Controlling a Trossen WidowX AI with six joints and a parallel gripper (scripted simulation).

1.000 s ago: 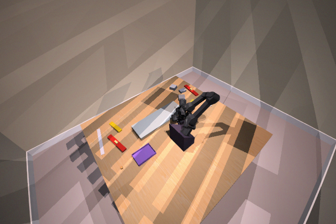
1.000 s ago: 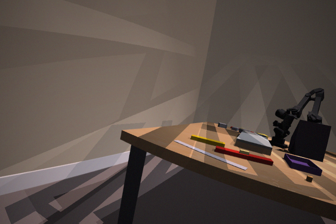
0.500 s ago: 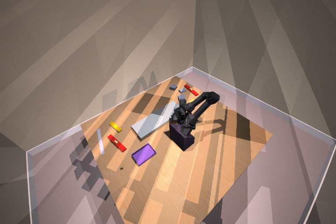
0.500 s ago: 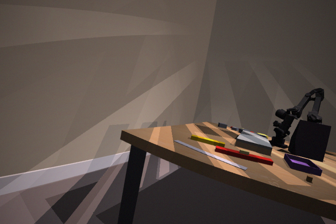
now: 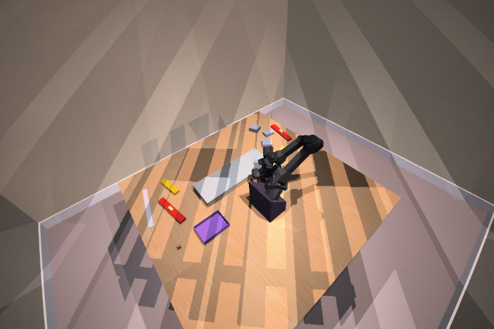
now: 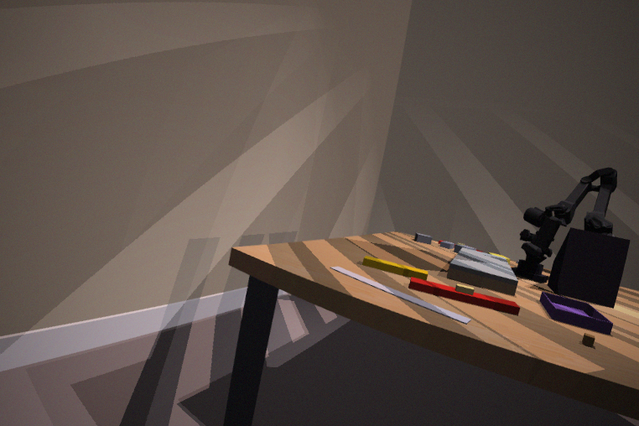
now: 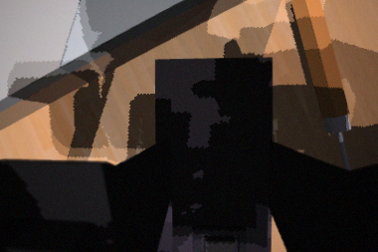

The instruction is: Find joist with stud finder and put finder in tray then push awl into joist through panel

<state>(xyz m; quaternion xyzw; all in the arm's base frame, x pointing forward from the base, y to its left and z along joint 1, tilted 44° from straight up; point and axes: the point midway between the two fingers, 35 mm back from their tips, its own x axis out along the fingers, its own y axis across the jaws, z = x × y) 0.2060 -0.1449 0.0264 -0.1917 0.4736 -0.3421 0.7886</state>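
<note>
The awl is 10 mm behind my gripper tip, 80 mm to the right of it and 20 mm below it. The rest, counted from my gripper tip: yellow block: 110 mm ahead, 250 mm to the right, 10 mm below; purple tray: 90 mm behind, 450 mm to the left, 10 mm below; black stud finder: 20 mm behind, 10 mm to the left, 20 mm above.
</note>
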